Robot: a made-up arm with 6 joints. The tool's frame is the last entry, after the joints.
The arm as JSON. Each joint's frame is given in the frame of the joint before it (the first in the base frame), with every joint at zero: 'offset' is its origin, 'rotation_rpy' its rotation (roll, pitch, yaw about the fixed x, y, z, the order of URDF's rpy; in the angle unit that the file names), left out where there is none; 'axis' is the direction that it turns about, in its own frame. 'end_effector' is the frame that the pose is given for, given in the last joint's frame.
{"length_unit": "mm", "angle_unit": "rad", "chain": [
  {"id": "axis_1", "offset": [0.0, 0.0, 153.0], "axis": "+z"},
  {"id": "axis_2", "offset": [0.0, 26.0, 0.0], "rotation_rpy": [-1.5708, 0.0, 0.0], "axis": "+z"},
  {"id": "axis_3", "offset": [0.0, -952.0, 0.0], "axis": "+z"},
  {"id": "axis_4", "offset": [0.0, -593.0, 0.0], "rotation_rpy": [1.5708, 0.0, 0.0], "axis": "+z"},
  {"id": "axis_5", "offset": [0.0, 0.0, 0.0], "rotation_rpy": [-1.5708, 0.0, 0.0], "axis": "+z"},
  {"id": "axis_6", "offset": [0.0, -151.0, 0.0], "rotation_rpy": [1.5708, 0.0, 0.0], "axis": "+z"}
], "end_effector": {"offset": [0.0, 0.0, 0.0]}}
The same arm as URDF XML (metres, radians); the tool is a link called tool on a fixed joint. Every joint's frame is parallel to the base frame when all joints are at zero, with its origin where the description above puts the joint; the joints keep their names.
<robot name="arm">
  <joint name="tool_fixed" type="fixed">
    <parent link="link6"/>
    <child link="tool"/>
    <origin xyz="0 0 0" rpy="0 0 0"/>
  </joint>
  <joint name="axis_6" type="continuous">
    <parent link="link5"/>
    <child link="link6"/>
    <origin xyz="0 0 0.151" rpy="0 0 0"/>
    <axis xyz="0 0 1"/>
  </joint>
  <joint name="axis_5" type="continuous">
    <parent link="link4"/>
    <child link="link5"/>
    <origin xyz="0 0 0" rpy="0 0 0"/>
    <axis xyz="0 1 0"/>
  </joint>
  <joint name="axis_4" type="continuous">
    <parent link="link3"/>
    <child link="link4"/>
    <origin xyz="0 0 0.593" rpy="0 0 0"/>
    <axis xyz="0 0 1"/>
  </joint>
  <joint name="axis_3" type="continuous">
    <parent link="link2"/>
    <child link="link3"/>
    <origin xyz="0 0 0.952" rpy="0 0 0"/>
    <axis xyz="0 1 0"/>
  </joint>
  <joint name="axis_2" type="continuous">
    <parent link="link1"/>
    <child link="link2"/>
    <origin xyz="0 0.026 0" rpy="0 0 0"/>
    <axis xyz="0 1 0"/>
  </joint>
  <joint name="axis_1" type="continuous">
    <parent link="base"/>
    <child link="link1"/>
    <origin xyz="0 0 0.153" rpy="0 0 0"/>
    <axis xyz="0 0 1"/>
  </joint>
  <link name="base"/>
  <link name="link1"/>
  <link name="link2"/>
  <link name="link3"/>
  <link name="link4"/>
  <link name="link5"/>
  <link name="link6"/>
  <link name="tool"/>
</robot>

